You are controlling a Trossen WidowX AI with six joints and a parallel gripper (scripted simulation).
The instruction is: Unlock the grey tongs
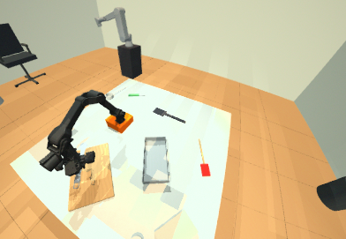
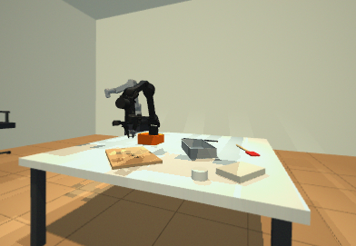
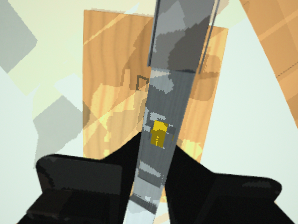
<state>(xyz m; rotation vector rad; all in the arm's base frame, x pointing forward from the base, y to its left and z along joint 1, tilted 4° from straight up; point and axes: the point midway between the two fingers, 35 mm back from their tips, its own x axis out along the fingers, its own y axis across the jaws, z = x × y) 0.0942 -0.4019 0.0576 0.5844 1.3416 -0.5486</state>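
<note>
Right now my gripper tip is 40 mm below the yellow lock piece, 20 mm short of it and 10 mm to the left of it. Round my gripper tip: grey roasting tin 290 mm to the left, 290 mm ahead, 80 mm below; then beige block 580 mm ahead, 90 mm below, 10 mm to the left; then wooden board 100 mm below, 10 mm to the left, 10 mm behind.
</note>
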